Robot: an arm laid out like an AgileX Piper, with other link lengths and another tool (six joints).
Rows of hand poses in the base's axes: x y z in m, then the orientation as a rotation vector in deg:
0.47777 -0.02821 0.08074 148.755 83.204 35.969
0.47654 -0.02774 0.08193 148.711 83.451 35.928
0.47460 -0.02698 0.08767 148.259 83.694 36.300
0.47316 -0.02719 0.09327 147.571 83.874 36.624
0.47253 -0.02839 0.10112 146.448 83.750 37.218
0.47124 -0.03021 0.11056 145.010 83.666 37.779
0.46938 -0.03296 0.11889 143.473 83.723 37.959
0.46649 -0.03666 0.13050 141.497 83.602 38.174
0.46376 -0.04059 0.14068 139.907 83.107 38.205
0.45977 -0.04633 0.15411 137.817 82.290 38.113
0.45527 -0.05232 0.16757 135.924 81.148 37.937
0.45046 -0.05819 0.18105 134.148 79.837 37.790
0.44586 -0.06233 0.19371 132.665 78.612 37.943
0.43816 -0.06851 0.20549 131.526 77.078 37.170
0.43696 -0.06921 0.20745 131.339 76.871 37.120
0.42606 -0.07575 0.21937 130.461 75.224 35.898
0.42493 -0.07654 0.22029 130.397 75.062 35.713
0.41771 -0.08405 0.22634 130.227 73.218 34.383
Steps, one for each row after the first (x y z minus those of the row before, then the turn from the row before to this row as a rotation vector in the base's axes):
-0.00123 0.00047 0.00119 0.012 0.059 0.165
-0.00194 0.00076 0.00574 -0.089 -0.350 0.252
-0.00144 -0.00021 0.00560 -0.300 -0.470 0.243
-0.00063 -0.00120 0.00785 -0.560 -0.907 0.131
-0.00129 -0.00182 0.00944 -0.790 -1.053 0.205
-0.00186 -0.00275 0.00833 -1.012 -0.895 0.285
-0.00289 -0.00370 0.01161 -1.351 -1.200 0.246
-0.00273 -0.00393 0.01018 -1.249 -1.021 -0.077
-0.00399 -0.00574 0.01343 -1.745 -1.336 -0.223
-0.00450 -0.00599 0.01346 -1.715 -1.298 -0.483
-0.00481 -0.00587 0.01348 -1.647 -1.308 -0.614
-0.00460 -0.00414 0.01266 -1.254 -1.272 -0.557
-0.00770 -0.00618 0.01178 -1.535 -0.753 -0.999
-0.00120 -0.00070 0.00196 -0.204 -0.145 -0.119
-0.01090 -0.00654 0.01192 -1.586 -0.429 -1.221
-0.00113 -0.00079 0.00092 -0.172 0.002 -0.138
-0.00722 -0.00751 0.00605 -1.129 -0.071 -1.516

